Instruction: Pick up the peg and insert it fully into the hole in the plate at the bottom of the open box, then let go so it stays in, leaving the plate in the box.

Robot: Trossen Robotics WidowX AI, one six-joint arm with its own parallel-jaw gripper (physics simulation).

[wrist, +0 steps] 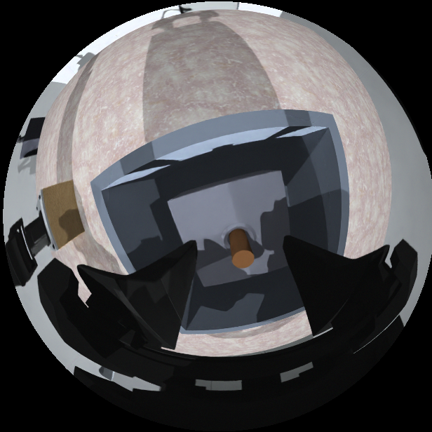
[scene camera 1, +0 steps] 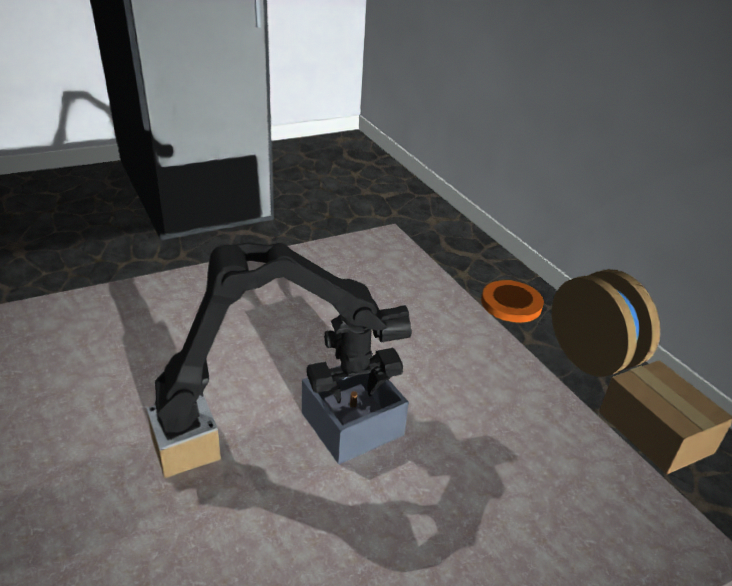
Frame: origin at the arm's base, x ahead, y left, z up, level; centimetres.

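Seen in the pictures: gripper, fingertip midpoint: (scene camera 1: 353, 398); arm's base at its link origin: (scene camera 1: 178, 421).
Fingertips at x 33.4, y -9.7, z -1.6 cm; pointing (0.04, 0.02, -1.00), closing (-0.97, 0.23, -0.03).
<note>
Pixels of each thing's middle, then the offset from my fingertips to it.
- brown-orange peg at the middle of its body: (scene camera 1: 353, 407) dx -0.1, dy -0.2, dz -2.4 cm
- open blue-grey box at the middle of its body: (scene camera 1: 353, 407) dx -0.1, dy -0.3, dz -2.3 cm
The brown-orange peg (scene camera 1: 354, 399) (wrist: 241, 249) stands close to upright in the hole of the plate (wrist: 200, 215), with its upper part sticking out. How deep it sits cannot be told. The light grey plate lies on the bottom of the open blue-grey box (scene camera 1: 373, 431) (wrist: 341, 170). My gripper (scene camera 1: 355, 395) (wrist: 241, 244) is open, pointing down into the box, with one finger on each side of the peg and a gap between each finger and the peg. The gripper's body hides part of the box's far rim in the scene view.
The arm's base stands on a wooden block (scene camera 1: 190, 450) (wrist: 64, 215) left of the box. The box walls stand close around the fingers. An orange ring (scene camera 1: 495, 308), a large spool (scene camera 1: 590, 326) and a cardboard box (scene camera 1: 647, 415) are off to the right.
</note>
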